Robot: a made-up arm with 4 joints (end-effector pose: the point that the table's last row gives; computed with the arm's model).
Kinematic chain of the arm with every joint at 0, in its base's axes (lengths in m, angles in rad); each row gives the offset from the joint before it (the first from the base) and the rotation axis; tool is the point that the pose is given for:
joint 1: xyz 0 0 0.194 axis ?
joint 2: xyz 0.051 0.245 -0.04 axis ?
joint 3: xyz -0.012 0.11 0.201 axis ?
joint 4: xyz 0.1 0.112 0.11 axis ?
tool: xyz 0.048 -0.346 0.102
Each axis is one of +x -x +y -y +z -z.
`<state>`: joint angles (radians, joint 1 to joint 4).
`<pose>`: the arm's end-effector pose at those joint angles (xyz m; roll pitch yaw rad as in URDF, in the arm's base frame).
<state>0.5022 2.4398 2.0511 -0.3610</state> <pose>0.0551 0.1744 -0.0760 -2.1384 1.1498 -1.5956</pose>
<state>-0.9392 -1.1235 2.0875 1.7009</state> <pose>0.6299 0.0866 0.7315 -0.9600 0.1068 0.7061</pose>
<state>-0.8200 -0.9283 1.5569 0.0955</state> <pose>0.2473 -0.0787 0.5618 -0.0692 -0.6253 -0.7021</pose>
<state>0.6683 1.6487 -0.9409 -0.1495</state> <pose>-0.2404 -0.0398 0.3498 0.1268 -0.6983 0.4726</pose>
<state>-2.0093 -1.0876 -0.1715 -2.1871</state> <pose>0.4152 -0.5932 0.5230 -1.1947 -0.5826 2.4892</pose>
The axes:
joint 1: +z
joint 2: -y
joint 3: -y
joint 4: +z

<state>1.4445 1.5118 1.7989 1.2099</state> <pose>-0.4558 -0.4956 -0.1293 2.9832 0.0595 -2.9117</pose>
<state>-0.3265 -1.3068 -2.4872 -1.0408</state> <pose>0.3188 0.1567 -0.0562 2.5588 -0.3119 -2.3330</pose>
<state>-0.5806 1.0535 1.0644 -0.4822</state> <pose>-0.1762 0.2809 0.1174 2.4909 -0.8582 -2.9337</pose>
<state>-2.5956 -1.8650 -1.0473 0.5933</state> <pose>0.1327 -0.1616 -0.1750 3.0118 0.1896 -0.0597</pose>
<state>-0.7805 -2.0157 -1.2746 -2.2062</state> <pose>0.7379 0.1612 -0.1620 3.0216 0.0880 -1.7212</pose>
